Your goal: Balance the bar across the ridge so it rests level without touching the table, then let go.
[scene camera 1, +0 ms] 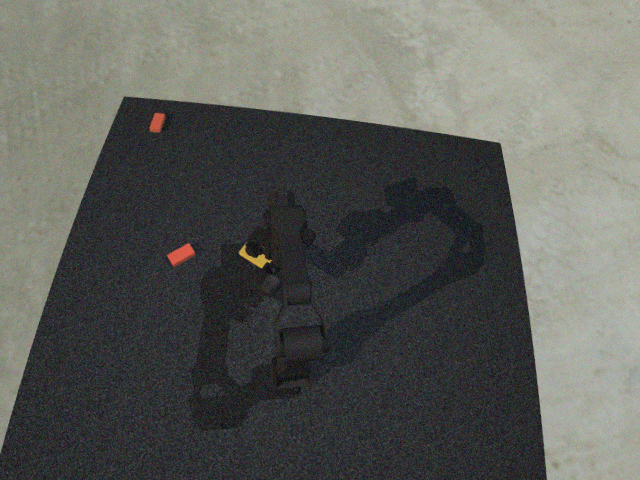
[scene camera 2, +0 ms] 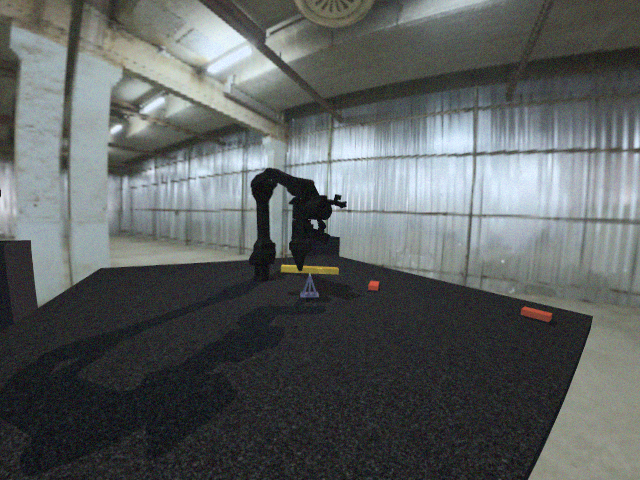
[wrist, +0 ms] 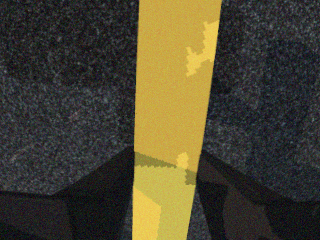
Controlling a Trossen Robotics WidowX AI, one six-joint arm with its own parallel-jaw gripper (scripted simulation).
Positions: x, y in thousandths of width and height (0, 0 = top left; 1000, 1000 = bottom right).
Labels:
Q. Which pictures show my gripper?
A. Scene camera 1, scene camera 2 and the wrist view: all of them.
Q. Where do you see a yellow bar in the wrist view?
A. At 548, 223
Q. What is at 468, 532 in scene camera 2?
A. My gripper.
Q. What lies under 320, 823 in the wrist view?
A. My gripper.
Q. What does my gripper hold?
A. A yellow bar.

